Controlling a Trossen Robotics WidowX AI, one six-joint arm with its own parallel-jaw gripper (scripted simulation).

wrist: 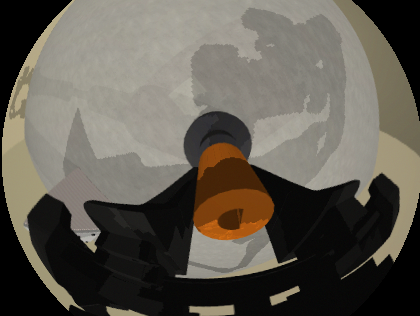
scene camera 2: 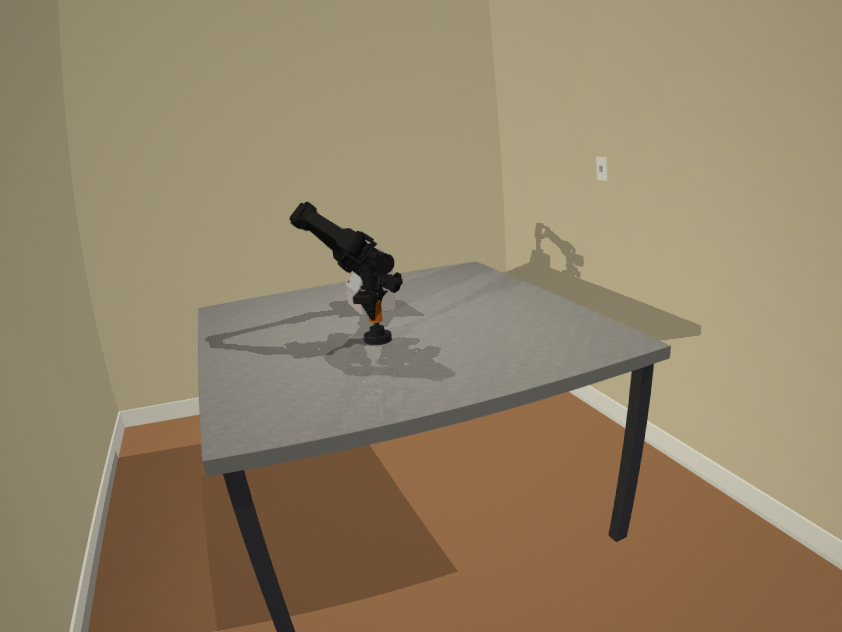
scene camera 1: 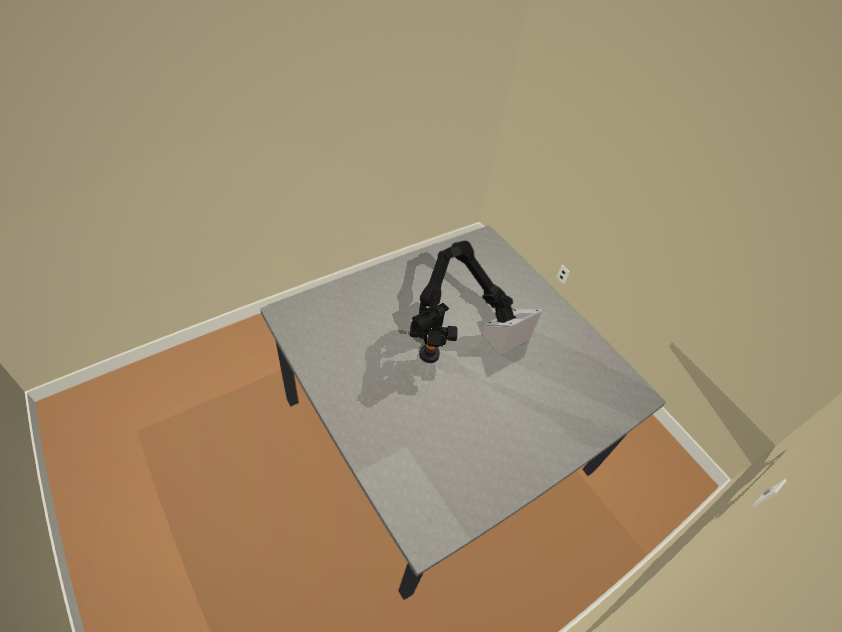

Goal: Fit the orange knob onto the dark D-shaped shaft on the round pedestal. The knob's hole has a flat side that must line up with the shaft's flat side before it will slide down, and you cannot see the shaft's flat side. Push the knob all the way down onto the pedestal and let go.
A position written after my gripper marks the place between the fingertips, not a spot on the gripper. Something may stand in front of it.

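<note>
There is a dark round pedestal (wrist: 216,127) that I can see. I can also see an orange knob (wrist: 230,203), and it is held by my gripper (scene camera 2: 375,318). The wrist view shows me the gripper (wrist: 223,170) as well.
</note>
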